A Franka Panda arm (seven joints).
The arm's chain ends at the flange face. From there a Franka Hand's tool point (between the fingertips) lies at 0.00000 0.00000 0.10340 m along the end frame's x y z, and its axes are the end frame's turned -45 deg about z.
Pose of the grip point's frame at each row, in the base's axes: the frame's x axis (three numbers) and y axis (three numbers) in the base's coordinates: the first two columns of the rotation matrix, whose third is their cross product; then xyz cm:
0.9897, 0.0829, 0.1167, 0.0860, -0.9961, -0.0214, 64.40, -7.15, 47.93
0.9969, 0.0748, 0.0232, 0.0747, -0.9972, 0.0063, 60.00, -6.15, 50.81
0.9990, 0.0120, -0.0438, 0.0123, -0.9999, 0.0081, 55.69, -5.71, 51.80
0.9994, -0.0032, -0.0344, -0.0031, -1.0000, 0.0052, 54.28, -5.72, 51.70
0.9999, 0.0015, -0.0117, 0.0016, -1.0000, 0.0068, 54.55, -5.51, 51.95
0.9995, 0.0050, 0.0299, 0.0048, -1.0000, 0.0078, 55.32, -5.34, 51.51
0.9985, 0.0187, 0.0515, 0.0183, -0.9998, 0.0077, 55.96, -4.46, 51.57
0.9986, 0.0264, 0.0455, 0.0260, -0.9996, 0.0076, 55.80, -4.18, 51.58
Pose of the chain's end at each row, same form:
0.7606, -0.6457, 0.0674, -0.6390, -0.7630, -0.0977, 63.22, -7.47, 58.20
0.7577, -0.6522, 0.0209, -0.6521, -0.7580, -0.0120, 59.76, -6.10, 61.15
0.7151, -0.6986, -0.0252, -0.6977, -0.7155, 0.0367, 56.14, -5.62, 62.13
0.7045, -0.7094, -0.0206, -0.7089, -0.7048, 0.0280, 54.64, -5.67, 62.03
0.7082, -0.7060, -0.0035, -0.7059, -0.7082, 0.0131, 54.67, -5.44, 62.29
0.7101, -0.7036, 0.0267, -0.7034, -0.7106, -0.0156, 55.01, -5.26, 61.85
0.7190, -0.6937, 0.0419, -0.6931, -0.7202, -0.0310, 55.43, -4.39, 61.90
0.7245, -0.6882, 0.0375, -0.6877, -0.7255, -0.0268, 55.33, -4.11, 61.91

